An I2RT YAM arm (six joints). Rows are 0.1 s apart.
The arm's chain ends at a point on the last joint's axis. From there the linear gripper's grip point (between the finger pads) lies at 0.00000 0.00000 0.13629 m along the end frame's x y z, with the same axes.
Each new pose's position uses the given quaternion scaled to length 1; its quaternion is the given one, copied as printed.
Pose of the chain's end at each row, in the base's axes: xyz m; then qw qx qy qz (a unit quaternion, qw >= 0):
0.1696, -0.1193, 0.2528, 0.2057, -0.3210, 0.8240, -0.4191
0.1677, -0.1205, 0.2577, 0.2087, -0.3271, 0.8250, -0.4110
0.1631, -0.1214, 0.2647, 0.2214, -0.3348, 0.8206, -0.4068
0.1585, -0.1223, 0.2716, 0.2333, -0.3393, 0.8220, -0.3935
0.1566, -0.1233, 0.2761, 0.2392, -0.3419, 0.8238, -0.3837
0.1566, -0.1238, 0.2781, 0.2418, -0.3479, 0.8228, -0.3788
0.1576, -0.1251, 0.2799, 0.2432, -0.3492, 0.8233, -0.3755
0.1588, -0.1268, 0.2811, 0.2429, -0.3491, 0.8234, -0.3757
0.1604, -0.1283, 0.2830, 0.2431, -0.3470, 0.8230, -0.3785
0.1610, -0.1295, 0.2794, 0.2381, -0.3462, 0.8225, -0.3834
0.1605, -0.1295, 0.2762, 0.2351, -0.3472, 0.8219, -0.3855
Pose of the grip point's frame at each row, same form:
0.2525, -0.1954, 0.1759, 0.2057, -0.3210, 0.8240, -0.4191
0.2513, -0.1943, 0.1793, 0.2087, -0.3271, 0.8250, -0.4110
0.2497, -0.1922, 0.1869, 0.2214, -0.3348, 0.8206, -0.4068
0.2472, -0.1889, 0.1923, 0.2333, -0.3393, 0.8220, -0.3935
0.2461, -0.1872, 0.1955, 0.2392, -0.3419, 0.8238, -0.3837
0.2468, -0.1858, 0.1969, 0.2418, -0.3479, 0.8228, -0.3788
0.2479, -0.1862, 0.1982, 0.2432, -0.3492, 0.8233, -0.3755
0.2491, -0.1880, 0.1994, 0.2429, -0.3491, 0.8234, -0.3757
0.2507, -0.1902, 0.2019, 0.2431, -0.3470, 0.8230, -0.3785
0.2506, -0.1930, 0.1986, 0.2381, -0.3462, 0.8225, -0.3834
0.2497, -0.1936, 0.1955, 0.2351, -0.3472, 0.8219, -0.3855

